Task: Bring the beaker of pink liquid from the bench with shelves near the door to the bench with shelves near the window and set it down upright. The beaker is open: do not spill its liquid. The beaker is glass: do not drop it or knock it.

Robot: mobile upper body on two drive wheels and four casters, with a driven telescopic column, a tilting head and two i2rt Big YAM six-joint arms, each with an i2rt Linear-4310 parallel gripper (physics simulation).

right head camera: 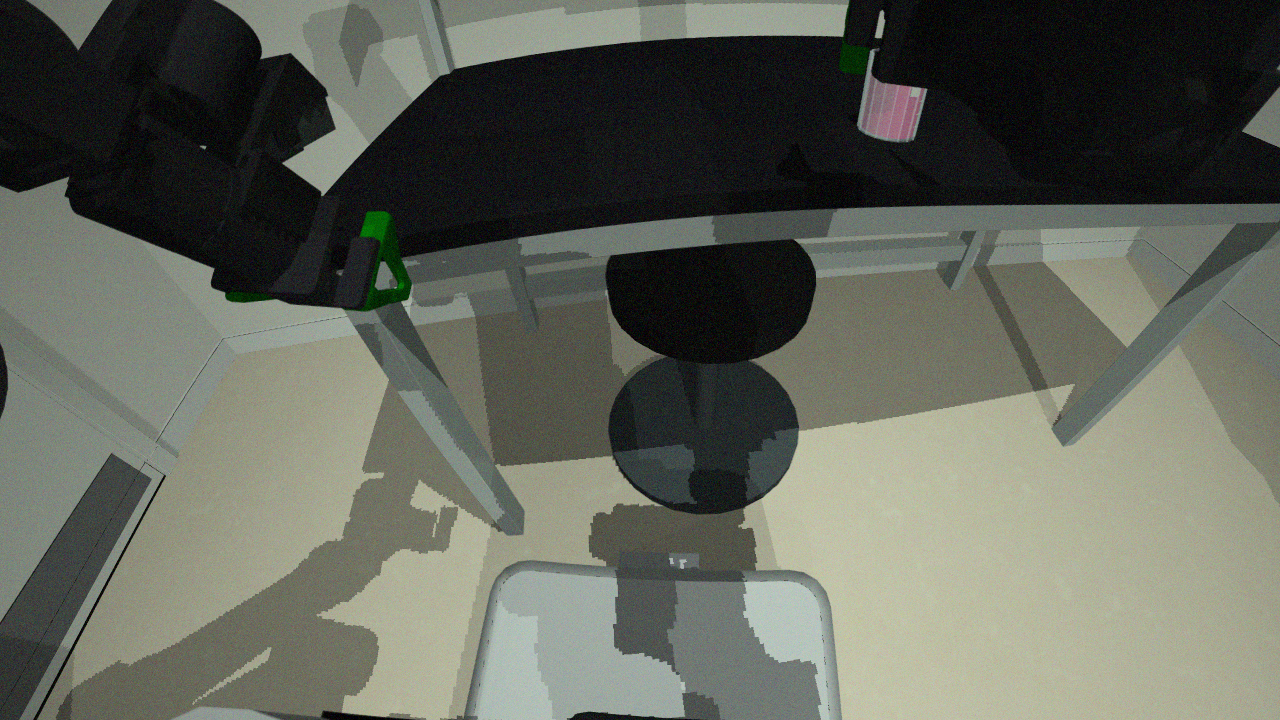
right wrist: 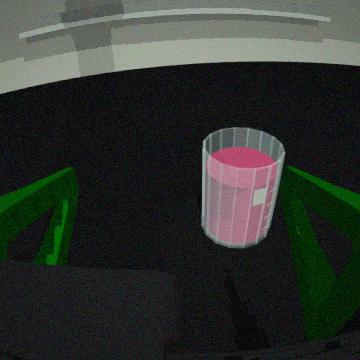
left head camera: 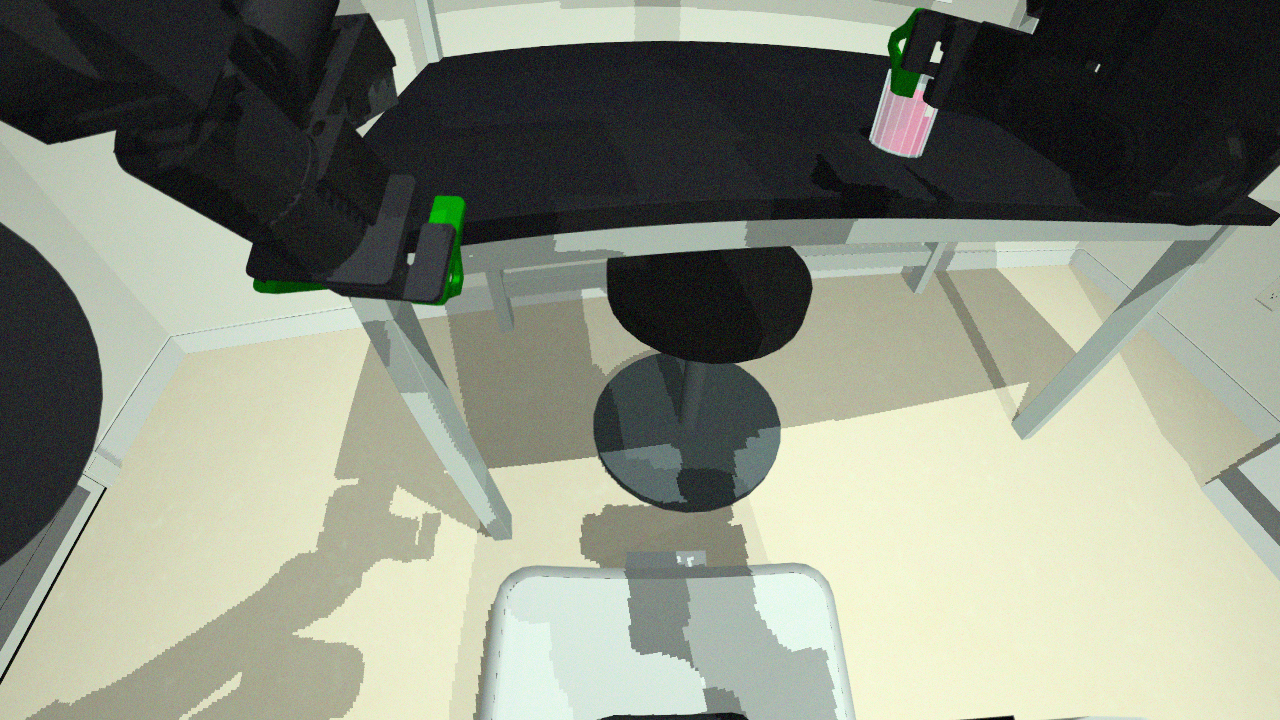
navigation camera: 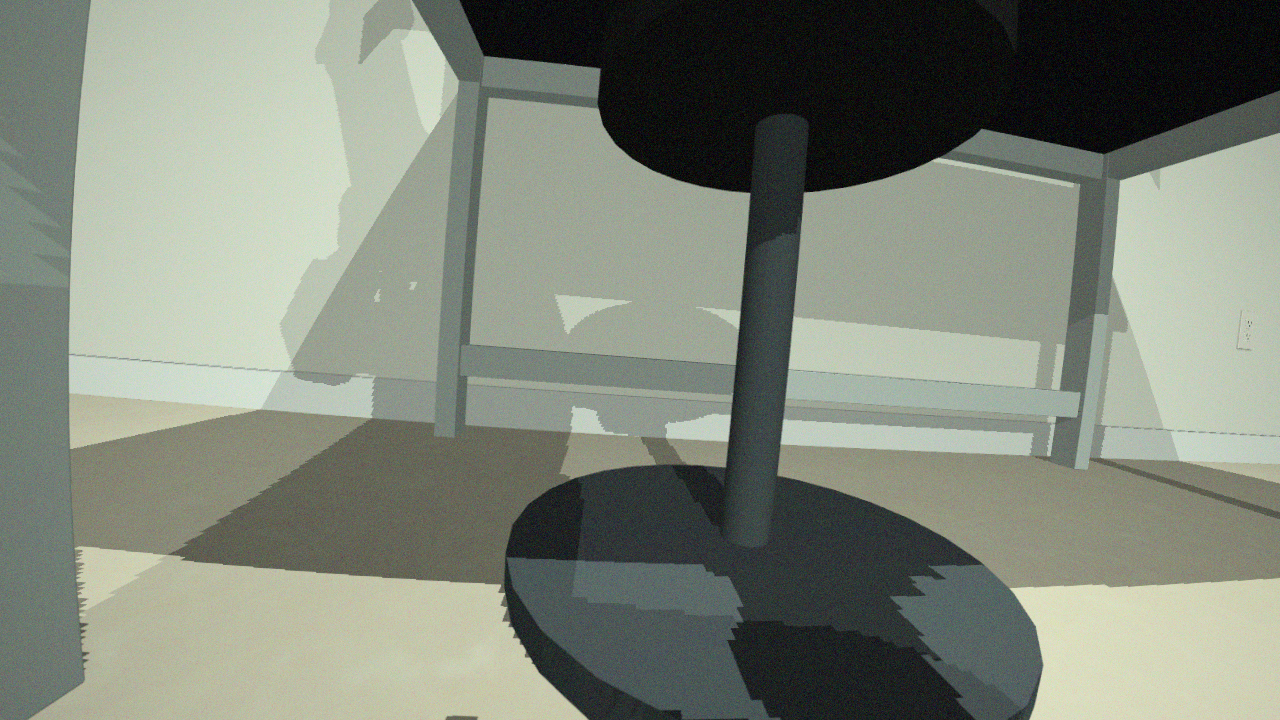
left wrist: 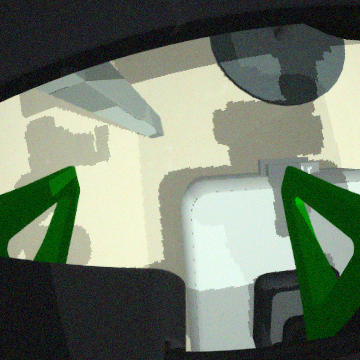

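Observation:
The glass beaker of pink liquid (left head camera: 900,128) (right head camera: 891,111) (right wrist: 239,205) stands upright on the black bench top (left head camera: 626,134) (right head camera: 626,134) (right wrist: 110,125), at the right in the head views. My right gripper (right wrist: 179,178) is open and empty. In the right wrist view the beaker shows between its fingers, much closer to the right-hand finger; in both head views a green finger and the dark arm cover the beaker's upper part. Contact cannot be told. My left gripper (left head camera: 358,259) (left wrist: 180,177) is open and empty, by the bench's left front corner. Shelves, door and window do not show.
A round black stool (left head camera: 711,300) (right head camera: 711,300) stands under the bench's front edge, its dark disc base (left head camera: 684,438) (navigation camera: 644,537) on the floor. Grey bench legs (left head camera: 429,420) (right head camera: 1154,340) stand either side. The robot's white base (left head camera: 581,644) (left wrist: 230,225) is in front.

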